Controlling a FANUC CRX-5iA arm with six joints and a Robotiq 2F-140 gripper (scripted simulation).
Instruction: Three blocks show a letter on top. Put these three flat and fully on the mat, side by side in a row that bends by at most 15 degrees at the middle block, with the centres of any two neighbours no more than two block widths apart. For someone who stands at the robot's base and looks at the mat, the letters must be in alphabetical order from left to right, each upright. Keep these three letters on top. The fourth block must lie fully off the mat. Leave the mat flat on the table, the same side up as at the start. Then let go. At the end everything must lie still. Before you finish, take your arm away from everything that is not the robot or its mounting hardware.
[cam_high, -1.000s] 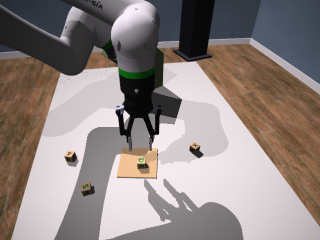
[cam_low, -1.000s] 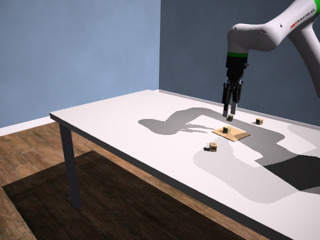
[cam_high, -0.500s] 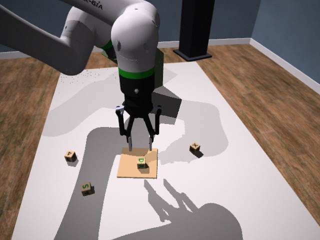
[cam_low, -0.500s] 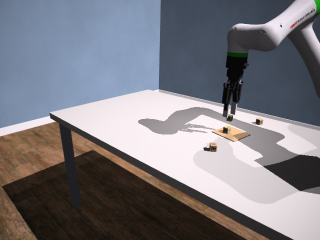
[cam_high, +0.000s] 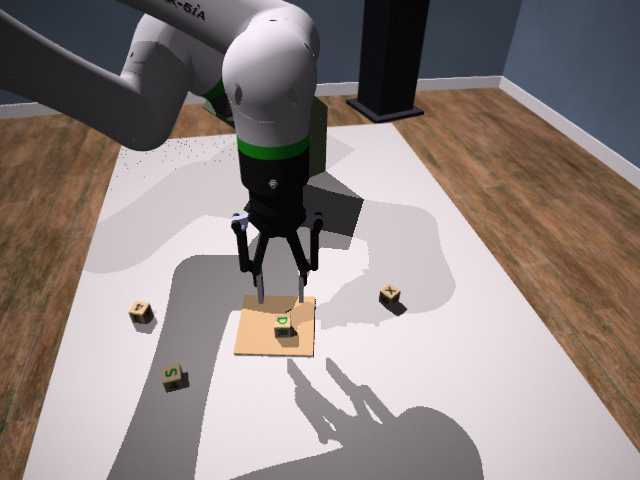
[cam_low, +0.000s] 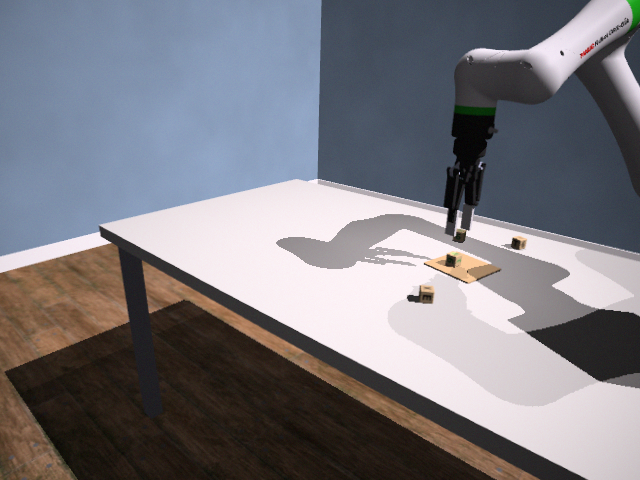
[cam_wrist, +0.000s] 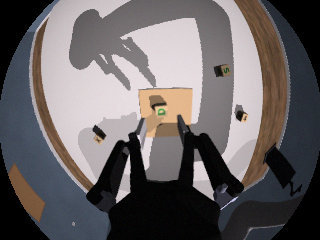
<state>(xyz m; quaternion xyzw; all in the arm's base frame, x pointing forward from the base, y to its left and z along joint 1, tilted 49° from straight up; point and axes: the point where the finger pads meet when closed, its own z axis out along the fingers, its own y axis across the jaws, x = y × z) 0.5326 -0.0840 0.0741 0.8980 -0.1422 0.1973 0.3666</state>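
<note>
Right now the mat is 2 cm behind my hand and 12 cm below it.
</note>
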